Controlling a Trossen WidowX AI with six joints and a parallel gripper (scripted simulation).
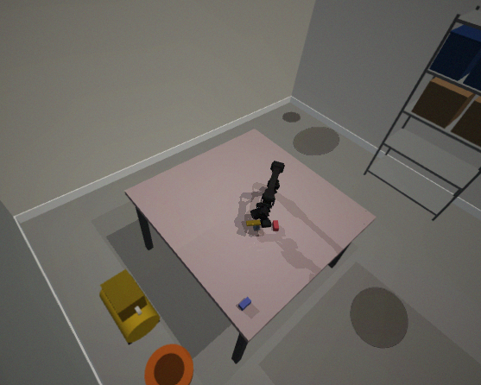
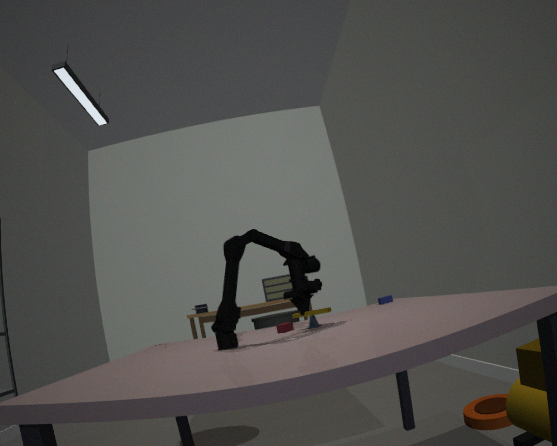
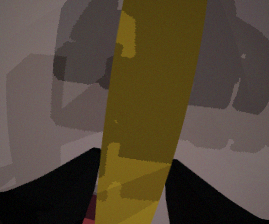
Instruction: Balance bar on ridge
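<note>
My gripper tip is now 20 mm short of the yellow bar and 10 mm to the left of it. Round my gripper tip: small red block 80 mm behind, 60 mm to the left, 40 mm below; then blue block 440 mm ahead, 320 mm to the left, 40 mm below.
</note>
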